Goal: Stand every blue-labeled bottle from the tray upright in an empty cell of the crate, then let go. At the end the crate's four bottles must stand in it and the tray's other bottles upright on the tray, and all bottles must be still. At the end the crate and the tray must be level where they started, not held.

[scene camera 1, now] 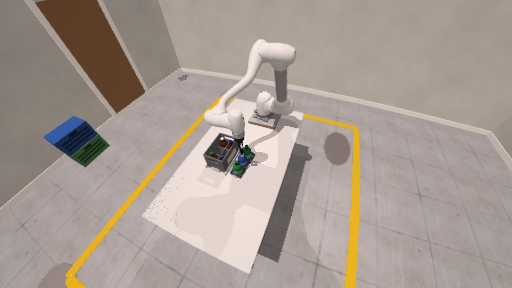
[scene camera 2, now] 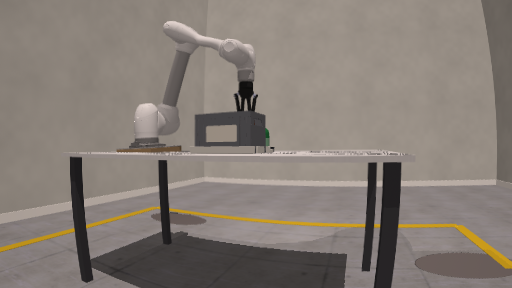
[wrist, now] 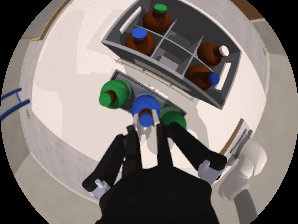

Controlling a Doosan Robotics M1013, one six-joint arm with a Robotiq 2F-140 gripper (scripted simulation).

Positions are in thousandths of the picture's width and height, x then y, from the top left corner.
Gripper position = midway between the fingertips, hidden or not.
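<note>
A grey crate (scene camera 2: 464, 446) is visible, as is the gripper (wrist: 492, 525).
</note>
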